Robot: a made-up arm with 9 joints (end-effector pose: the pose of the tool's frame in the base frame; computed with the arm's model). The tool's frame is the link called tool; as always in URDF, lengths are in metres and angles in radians. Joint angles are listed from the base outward.
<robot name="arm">
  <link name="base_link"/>
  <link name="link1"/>
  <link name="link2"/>
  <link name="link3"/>
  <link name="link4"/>
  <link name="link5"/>
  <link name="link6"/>
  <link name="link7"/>
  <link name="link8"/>
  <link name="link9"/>
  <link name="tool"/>
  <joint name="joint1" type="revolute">
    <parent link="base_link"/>
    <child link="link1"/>
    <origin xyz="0 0 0.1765" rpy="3.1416 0 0"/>
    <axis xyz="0 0 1"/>
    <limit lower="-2.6" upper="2.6" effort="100" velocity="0.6"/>
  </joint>
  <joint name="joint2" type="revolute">
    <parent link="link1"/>
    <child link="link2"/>
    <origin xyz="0.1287 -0.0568 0.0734" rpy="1.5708 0 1.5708"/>
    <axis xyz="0 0 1"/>
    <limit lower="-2.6" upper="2.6" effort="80" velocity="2.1"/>
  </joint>
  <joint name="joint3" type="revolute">
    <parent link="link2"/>
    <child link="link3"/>
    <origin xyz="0.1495 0.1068 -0.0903" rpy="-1.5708 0 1.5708"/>
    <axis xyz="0 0 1"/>
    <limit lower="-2.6" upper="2.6" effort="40" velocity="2.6"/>
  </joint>
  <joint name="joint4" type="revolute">
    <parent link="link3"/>
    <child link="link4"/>
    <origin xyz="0.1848 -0.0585 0.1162" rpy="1.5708 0 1.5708"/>
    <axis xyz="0 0 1"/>
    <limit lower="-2.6" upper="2.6" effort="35" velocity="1.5"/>
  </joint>
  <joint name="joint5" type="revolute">
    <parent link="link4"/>
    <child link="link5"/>
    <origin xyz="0.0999 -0.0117 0.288" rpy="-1.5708 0 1.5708"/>
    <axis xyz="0 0 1"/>
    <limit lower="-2.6" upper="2.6" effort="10" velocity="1.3"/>
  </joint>
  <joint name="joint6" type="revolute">
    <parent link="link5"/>
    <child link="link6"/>
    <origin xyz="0.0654 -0.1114 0.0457" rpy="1.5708 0 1.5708"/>
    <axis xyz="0 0 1"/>
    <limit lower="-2.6" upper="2.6" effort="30" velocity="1.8"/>
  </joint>
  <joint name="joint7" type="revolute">
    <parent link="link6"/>
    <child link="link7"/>
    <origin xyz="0.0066 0.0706 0.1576" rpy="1.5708 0 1.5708"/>
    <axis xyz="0 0 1"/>
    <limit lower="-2.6" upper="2.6" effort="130" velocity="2.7"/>
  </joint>
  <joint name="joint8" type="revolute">
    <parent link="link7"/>
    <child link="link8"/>
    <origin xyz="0.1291 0.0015 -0.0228" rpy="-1.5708 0 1.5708"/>
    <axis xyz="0 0 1"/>
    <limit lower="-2.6" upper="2.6" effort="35" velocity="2.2"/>
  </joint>
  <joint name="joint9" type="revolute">
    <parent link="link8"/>
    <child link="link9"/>
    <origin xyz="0.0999 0.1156 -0.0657" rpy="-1.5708 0 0"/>
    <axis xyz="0 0 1"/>
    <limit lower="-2.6" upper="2.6" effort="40" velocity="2.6"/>
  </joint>
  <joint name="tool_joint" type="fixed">
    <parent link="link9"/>
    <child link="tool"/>
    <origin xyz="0.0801 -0.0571 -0.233" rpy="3.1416 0 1.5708"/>
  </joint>
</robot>
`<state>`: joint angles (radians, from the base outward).
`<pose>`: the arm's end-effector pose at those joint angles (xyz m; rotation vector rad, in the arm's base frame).
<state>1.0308 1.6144 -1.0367 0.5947 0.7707 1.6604 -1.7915 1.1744 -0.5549</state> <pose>0.6757 -0.3155 0.4007 1.2435 0.4623 0.2096</pose>
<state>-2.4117 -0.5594 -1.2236 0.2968 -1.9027 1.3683 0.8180 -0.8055 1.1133</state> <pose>-0.2865 0.9126 0.1269 0.3067 0.1466 0.1805</pose>
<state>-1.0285 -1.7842 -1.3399 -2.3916 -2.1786 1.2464 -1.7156 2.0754 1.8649</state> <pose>0.0188 0.4409 0.1248 2.5251 -0.4557 -1.3058</pose>
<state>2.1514 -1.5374 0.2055 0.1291 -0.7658 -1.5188 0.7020 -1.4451 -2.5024</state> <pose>-0.4660 0.3190 -0.1876 1.5961 0.1052 1.3209</pose>
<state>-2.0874 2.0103 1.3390 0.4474 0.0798 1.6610 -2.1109 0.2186 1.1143</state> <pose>0.0115 -0.7524 0.1299 -1.0037 -1.6888 1.6479</pose>
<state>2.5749 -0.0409 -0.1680 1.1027 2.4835 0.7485 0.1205 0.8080 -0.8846</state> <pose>-0.0253 0.1133 -0.0688 -1.4047 -1.1130 -1.1570</pose>
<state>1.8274 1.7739 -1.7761 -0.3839 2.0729 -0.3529 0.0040 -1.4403 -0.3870</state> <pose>-0.1577 -0.3708 -0.0762 0.7404 1.5897 -2.4236</pose>
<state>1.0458 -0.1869 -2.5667 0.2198 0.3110 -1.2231 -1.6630 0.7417 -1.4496</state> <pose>0.2191 -0.1063 0.3260 -0.7097 -2.7270 0.4041</pose>
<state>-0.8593 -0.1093 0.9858 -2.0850 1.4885 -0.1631 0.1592 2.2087 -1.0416</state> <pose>-0.1787 -0.1954 0.0710 -0.5632 0.0327 -2.6650</pose>
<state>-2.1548 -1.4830 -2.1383 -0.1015 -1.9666 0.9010 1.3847 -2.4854 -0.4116</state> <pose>-0.5908 0.1445 0.5960 -0.8695 0.0890 -2.8295</pose>
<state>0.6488 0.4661 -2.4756 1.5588 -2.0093 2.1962 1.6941 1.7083 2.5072</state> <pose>0.5091 -0.5443 0.5951 -1.4986 -0.5752 2.6031</pose>
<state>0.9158 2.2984 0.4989 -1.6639 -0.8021 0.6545 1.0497 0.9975 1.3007</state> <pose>0.3181 0.9679 0.6071 0.4075 -2.4163 -0.6042</pose>
